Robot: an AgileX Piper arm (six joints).
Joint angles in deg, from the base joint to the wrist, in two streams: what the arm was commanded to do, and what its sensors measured. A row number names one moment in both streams.
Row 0, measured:
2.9 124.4 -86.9 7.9 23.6 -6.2
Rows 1 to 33, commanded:
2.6 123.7 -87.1 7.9 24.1 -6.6
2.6 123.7 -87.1 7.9 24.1 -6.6
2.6 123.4 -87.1 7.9 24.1 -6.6
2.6 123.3 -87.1 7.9 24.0 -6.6
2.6 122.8 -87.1 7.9 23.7 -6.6
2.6 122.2 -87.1 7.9 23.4 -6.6
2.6 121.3 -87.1 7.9 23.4 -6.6
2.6 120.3 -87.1 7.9 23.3 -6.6
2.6 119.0 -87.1 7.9 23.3 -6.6
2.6 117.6 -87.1 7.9 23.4 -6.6
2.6 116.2 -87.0 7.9 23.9 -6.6
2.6 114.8 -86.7 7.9 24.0 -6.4
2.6 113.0 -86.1 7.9 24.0 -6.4
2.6 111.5 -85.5 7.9 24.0 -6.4
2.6 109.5 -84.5 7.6 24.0 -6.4
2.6 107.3 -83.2 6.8 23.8 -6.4
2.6 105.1 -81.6 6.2 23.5 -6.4
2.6 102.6 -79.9 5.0 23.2 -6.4
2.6 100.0 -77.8 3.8 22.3 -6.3
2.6 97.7 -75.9 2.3 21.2 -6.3
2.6 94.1 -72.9 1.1 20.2 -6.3
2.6 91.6 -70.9 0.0 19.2 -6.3
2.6 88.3 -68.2 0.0 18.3 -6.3
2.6 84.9 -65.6 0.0 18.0 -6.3
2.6 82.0 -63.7 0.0 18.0 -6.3
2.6 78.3 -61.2 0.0 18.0 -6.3
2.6 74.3 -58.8 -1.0 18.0 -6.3
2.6 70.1 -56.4 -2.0 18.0 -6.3
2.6 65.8 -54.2 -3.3 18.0 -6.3
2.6 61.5 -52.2 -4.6 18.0 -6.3
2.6 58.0 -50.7 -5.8 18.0 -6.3
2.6 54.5 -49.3 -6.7 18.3 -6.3
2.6 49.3 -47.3 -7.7 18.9 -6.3
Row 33, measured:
2.9 63.8 -53.5 -3.4 18.7 -6.2
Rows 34 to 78, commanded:
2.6 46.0 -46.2 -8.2 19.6 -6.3
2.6 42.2 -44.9 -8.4 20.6 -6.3
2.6 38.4 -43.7 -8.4 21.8 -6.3
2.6 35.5 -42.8 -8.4 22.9 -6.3
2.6 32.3 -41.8 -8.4 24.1 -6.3
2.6 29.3 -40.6 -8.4 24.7 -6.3
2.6 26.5 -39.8 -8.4 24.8 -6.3
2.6 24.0 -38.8 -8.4 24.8 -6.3
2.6 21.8 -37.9 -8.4 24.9 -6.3
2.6 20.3 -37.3 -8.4 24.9 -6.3
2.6 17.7 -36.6 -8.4 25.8 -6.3
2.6 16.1 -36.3 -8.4 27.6 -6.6
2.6 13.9 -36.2 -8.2 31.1 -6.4
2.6 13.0 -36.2 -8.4 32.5 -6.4
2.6 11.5 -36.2 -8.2 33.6 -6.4
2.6 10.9 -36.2 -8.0 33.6 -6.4
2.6 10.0 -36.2 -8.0 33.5 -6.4
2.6 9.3 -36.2 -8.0 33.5 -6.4
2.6 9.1 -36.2 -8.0 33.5 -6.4
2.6 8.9 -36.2 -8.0 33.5 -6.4
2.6 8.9 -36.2 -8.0 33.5 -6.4
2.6 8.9 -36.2 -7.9 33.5 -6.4
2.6 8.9 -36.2 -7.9 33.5 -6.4
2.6 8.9 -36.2 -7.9 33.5 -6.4
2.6 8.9 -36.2 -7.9 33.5 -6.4
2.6 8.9 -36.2 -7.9 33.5 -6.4
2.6 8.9 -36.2 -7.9 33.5 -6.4
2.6 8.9 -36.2 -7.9 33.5 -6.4
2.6 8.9 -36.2 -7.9 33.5 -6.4
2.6 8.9 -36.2 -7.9 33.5 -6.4
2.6 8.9 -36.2 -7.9 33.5 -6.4
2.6 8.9 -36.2 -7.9 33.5 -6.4
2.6 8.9 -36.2 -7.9 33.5 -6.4
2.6 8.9 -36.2 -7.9 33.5 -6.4
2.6 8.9 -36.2 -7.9 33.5 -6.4
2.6 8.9 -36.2 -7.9 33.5 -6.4
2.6 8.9 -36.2 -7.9 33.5 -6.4
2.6 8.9 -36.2 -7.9 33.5 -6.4
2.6 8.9 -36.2 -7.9 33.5 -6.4
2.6 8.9 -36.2 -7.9 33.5 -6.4
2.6 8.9 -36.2 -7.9 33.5 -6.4
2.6 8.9 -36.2 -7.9 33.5 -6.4
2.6 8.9 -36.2 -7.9 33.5 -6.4
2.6 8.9 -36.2 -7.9 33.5 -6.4
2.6 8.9 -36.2 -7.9 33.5 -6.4
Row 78, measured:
2.9 9.2 -36.5 -7.7 33.4 -6.2
